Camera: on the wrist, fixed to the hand. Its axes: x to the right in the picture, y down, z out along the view.
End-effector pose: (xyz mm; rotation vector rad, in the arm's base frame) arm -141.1 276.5 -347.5 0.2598 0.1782 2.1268
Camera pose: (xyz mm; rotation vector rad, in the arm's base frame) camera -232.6 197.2 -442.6 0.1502 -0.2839 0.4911
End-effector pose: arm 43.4 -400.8 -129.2 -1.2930 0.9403 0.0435
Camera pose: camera -91.2 -452.5 -183.1 -2.0428 -0.6251 -0.7106
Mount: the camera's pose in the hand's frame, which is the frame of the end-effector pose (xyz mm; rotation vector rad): -29.9 95.2 -117.2 -0.4653 -0.3955 -1.5760
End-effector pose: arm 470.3 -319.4 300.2 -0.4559 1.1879 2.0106
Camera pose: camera 411.1 -460.6 316.0 -0.8050 -0.0912 0.8201
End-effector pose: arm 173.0 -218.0 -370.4 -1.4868 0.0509 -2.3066
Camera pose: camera 109.4 -316.5 -470.2 1.3017 0.5283 1.3908
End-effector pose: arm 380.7 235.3 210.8 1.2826 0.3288 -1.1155
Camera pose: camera 485.4 340.5 251.4 0.1491 1.3129 -2.3301
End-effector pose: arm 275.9 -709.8 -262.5 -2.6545 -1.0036 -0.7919
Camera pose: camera 271.5 -839.7 -180.0 1.0939 2.0884 0.4072
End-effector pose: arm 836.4 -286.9 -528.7 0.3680 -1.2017 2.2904
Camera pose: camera 807.7 -244.8 -673.9 1.0949 -0.9302 0.5849
